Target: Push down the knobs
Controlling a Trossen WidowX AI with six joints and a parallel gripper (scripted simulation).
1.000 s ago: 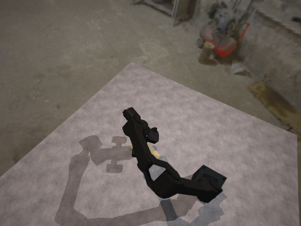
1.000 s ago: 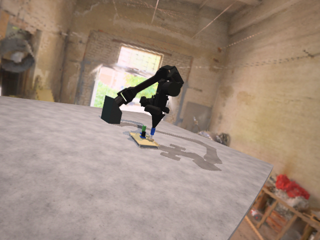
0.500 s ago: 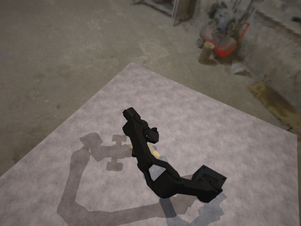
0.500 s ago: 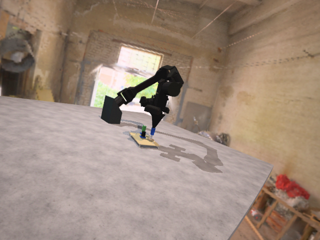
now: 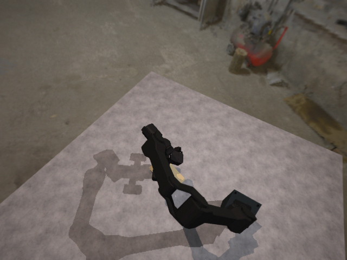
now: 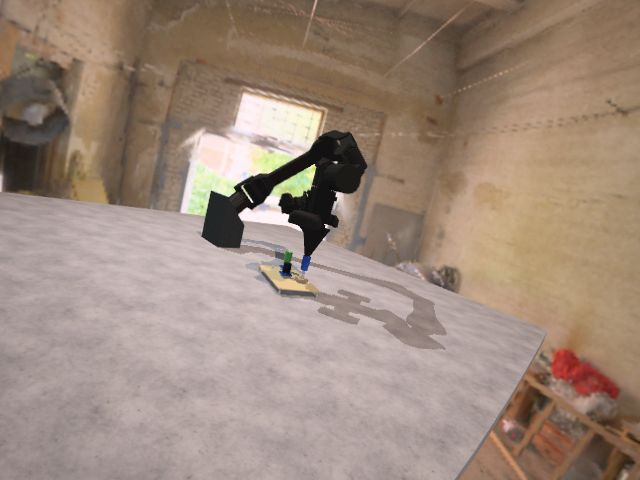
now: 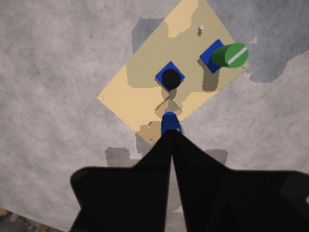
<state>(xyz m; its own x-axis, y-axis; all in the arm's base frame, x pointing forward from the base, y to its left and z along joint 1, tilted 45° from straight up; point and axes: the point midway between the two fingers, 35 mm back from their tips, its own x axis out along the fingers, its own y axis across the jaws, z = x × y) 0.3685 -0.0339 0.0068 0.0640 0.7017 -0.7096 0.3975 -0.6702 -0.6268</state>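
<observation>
Right now my gripper tip is 1 cm above the blue knob. From my gripper tip the other things lie so: potentiometer (8 cm behind, 4 cm below, 2 cm to the left).
</observation>
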